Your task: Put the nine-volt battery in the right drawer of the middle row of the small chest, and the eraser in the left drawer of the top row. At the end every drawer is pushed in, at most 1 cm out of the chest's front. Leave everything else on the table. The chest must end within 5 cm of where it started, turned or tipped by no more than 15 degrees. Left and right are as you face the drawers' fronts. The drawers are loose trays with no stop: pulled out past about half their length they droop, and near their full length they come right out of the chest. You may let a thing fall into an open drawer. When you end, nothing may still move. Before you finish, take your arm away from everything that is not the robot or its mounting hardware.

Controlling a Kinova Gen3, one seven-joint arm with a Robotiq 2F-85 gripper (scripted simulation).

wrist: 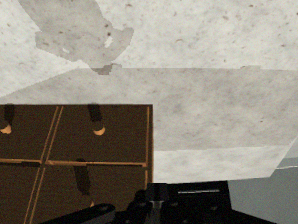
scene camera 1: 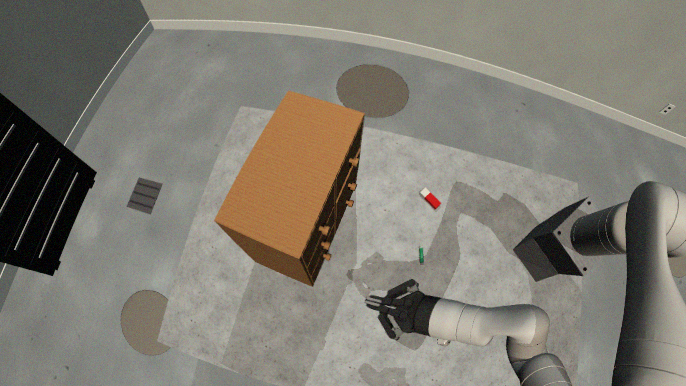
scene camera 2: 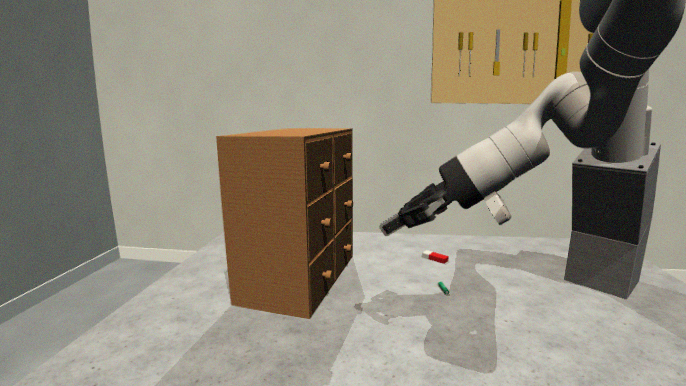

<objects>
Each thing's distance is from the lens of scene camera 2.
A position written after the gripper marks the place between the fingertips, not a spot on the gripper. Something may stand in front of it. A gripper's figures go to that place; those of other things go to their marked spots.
gripper (scene camera 2: pixel 382 230): 0.58 m
small wooden chest (scene camera 2: pixel 263 187): 0.64 m
</objects>
